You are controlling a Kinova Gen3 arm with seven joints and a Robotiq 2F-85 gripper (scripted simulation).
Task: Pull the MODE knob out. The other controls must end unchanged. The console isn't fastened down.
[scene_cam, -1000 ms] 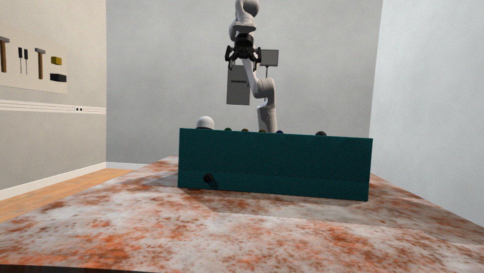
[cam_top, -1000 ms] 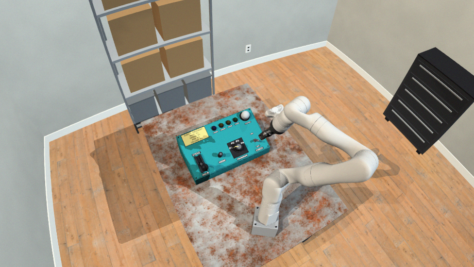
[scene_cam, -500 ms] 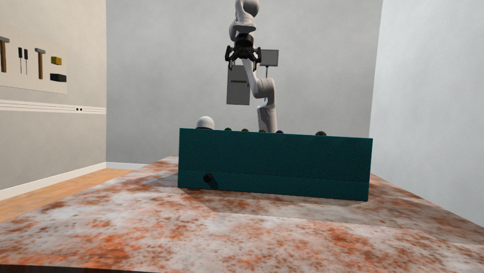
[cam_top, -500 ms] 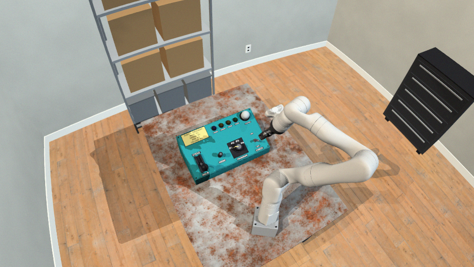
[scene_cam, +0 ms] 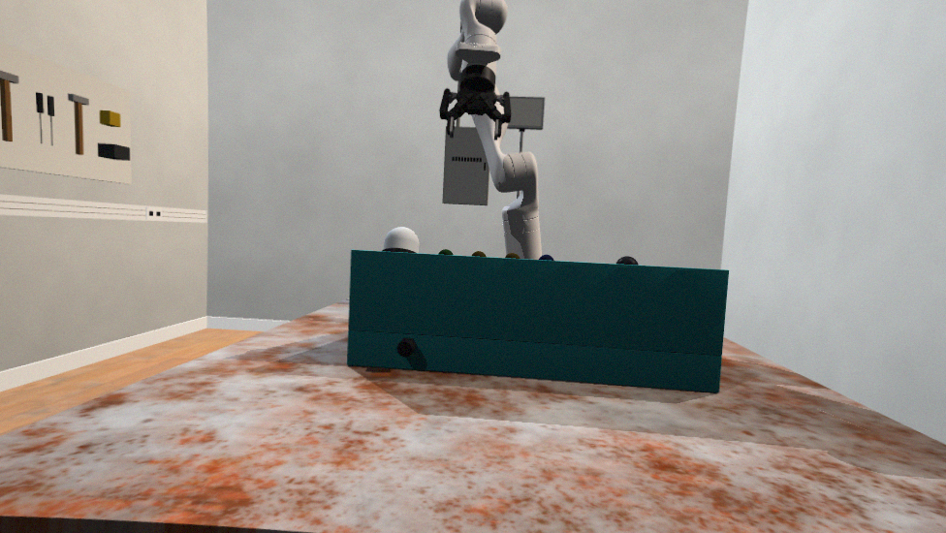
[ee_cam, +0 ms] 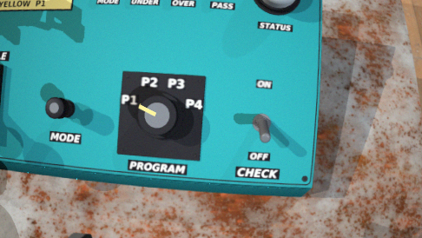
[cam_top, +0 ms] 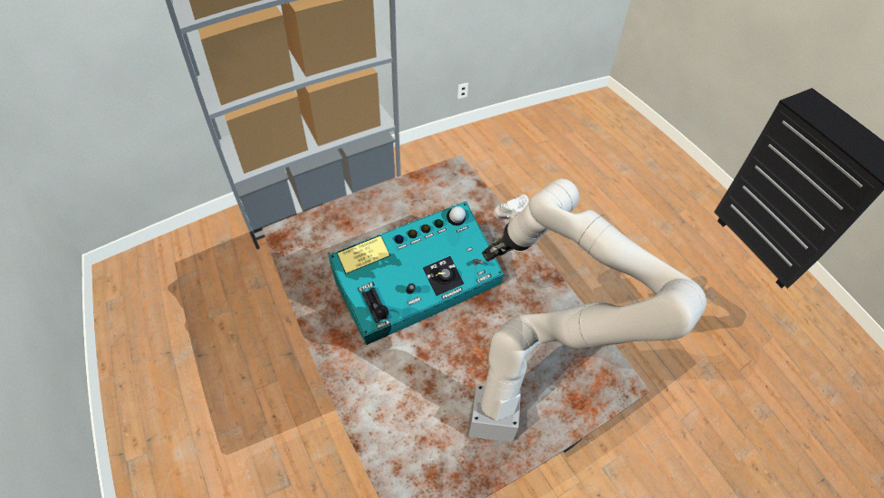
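My hand is 17 cm short of the mode knob, 19 cm to the right of it and 29 cm above it. Also, from my hand: program dial: 18 cm ahead, 8 cm to the left, 30 cm below; then hold lever: 14 cm ahead, 31 cm to the left, 28 cm below; then check switch: 17 cm ahead, 5 cm to the right, 29 cm below.
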